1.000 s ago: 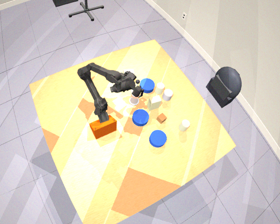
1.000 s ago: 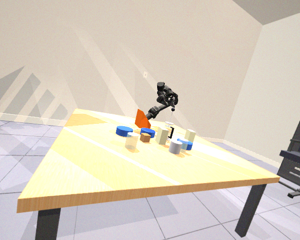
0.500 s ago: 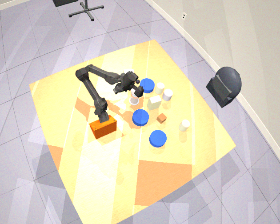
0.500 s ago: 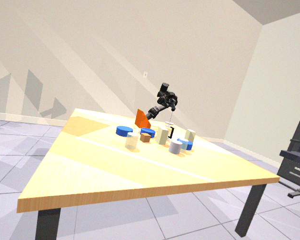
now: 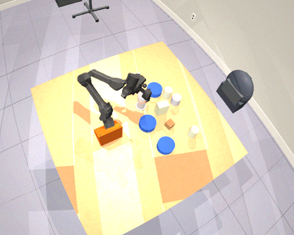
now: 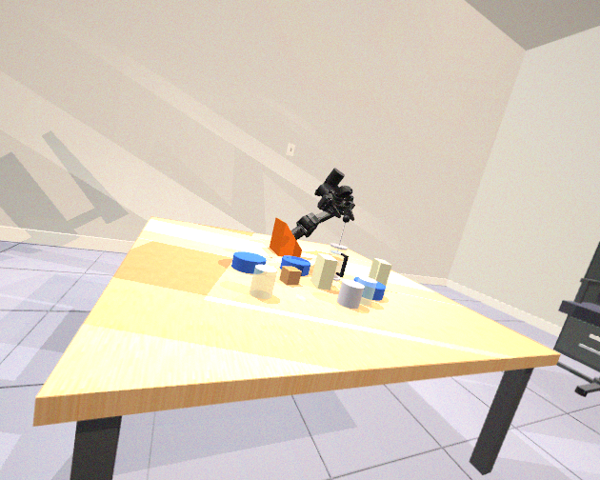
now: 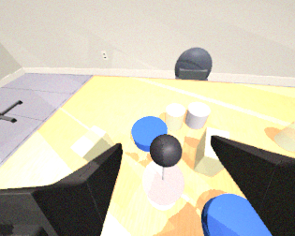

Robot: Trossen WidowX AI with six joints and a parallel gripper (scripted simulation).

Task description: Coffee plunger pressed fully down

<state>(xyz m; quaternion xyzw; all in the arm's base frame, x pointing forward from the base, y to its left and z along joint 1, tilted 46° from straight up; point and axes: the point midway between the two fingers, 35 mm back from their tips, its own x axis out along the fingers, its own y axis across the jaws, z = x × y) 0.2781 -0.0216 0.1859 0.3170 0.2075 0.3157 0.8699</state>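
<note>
Now: the coffee press 10 mm ahead of my gripper tip and 130 mm below it. The rest, counted from my gripper tip: grey cylinder: 260 mm ahead, 50 mm to the right, 220 mm below; then small brown cube: 130 mm ahead, 220 mm to the right, 230 mm below.
</note>
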